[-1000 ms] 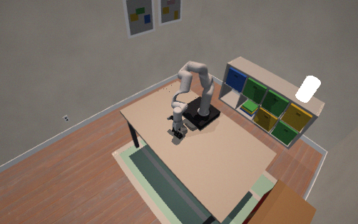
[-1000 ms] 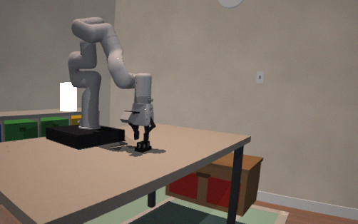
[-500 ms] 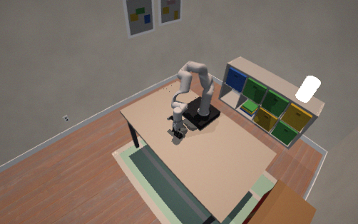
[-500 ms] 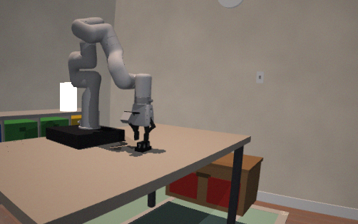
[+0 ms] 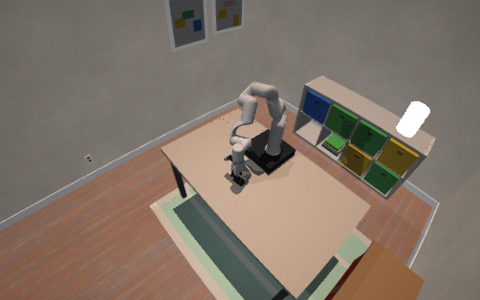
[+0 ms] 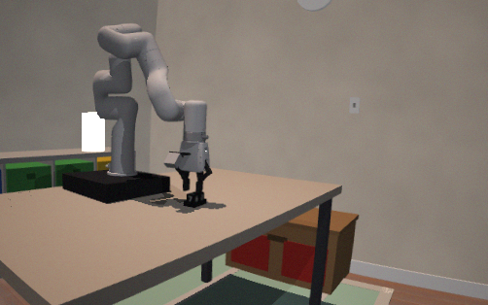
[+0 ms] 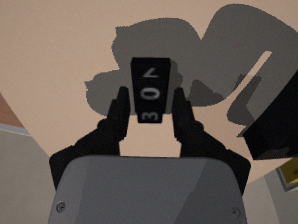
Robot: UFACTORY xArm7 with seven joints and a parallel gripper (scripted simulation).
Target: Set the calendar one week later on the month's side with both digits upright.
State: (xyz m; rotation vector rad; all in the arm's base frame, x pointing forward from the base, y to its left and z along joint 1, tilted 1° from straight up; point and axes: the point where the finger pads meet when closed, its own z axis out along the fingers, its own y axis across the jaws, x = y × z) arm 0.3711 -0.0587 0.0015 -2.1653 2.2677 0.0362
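My hand is 40 mm above the dark cube.
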